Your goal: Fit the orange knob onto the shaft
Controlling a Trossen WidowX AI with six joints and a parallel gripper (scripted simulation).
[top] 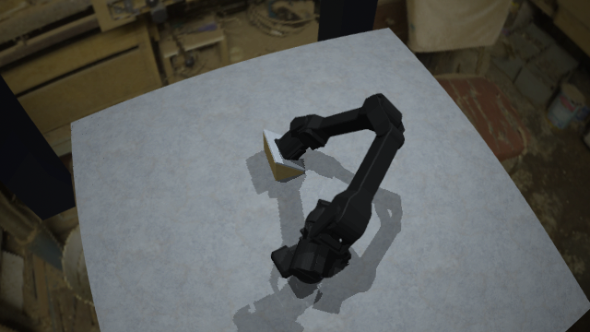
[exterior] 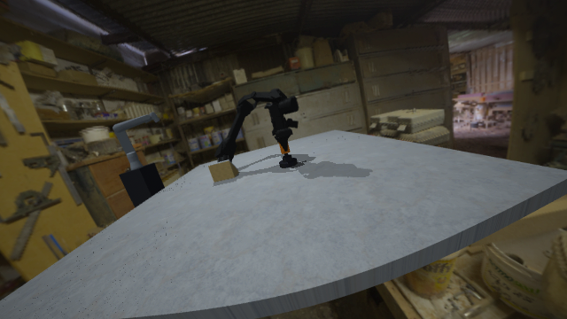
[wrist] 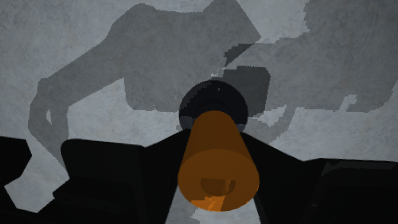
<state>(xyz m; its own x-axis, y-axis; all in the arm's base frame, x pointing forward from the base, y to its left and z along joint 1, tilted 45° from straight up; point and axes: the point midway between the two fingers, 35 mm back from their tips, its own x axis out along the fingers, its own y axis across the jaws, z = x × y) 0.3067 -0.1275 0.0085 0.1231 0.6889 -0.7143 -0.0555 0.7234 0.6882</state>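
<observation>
My gripper tip is 2 cm below the orange knob. Also, from my gripper tip: dark round pedestal 4 cm below.
</observation>
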